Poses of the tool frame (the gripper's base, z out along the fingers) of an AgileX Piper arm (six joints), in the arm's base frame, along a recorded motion.
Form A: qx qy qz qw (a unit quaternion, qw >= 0); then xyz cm.
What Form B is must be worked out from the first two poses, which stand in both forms.
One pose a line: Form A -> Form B
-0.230 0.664 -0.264 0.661 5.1 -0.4 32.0 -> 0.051 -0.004 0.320 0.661 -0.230 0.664 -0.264
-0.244 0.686 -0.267 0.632 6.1 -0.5 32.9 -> 0.061 -0.005 0.329 0.632 -0.244 0.686 -0.267
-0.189 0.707 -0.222 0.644 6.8 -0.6 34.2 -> 0.068 -0.006 0.342 0.644 -0.189 0.707 -0.222
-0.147 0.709 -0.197 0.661 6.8 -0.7 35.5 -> 0.068 -0.007 0.355 0.661 -0.147 0.709 -0.197
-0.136 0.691 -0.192 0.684 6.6 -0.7 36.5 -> 0.066 -0.007 0.365 0.684 -0.136 0.691 -0.192
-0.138 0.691 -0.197 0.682 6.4 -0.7 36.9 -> 0.064 -0.007 0.369 0.682 -0.138 0.691 -0.197
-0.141 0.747 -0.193 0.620 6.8 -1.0 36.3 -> 0.068 -0.010 0.363 0.620 -0.141 0.747 -0.193
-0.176 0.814 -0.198 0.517 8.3 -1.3 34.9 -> 0.083 -0.013 0.349 0.517 -0.176 0.814 -0.198
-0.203 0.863 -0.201 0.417 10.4 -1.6 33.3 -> 0.104 -0.016 0.333 0.417 -0.203 0.863 -0.201
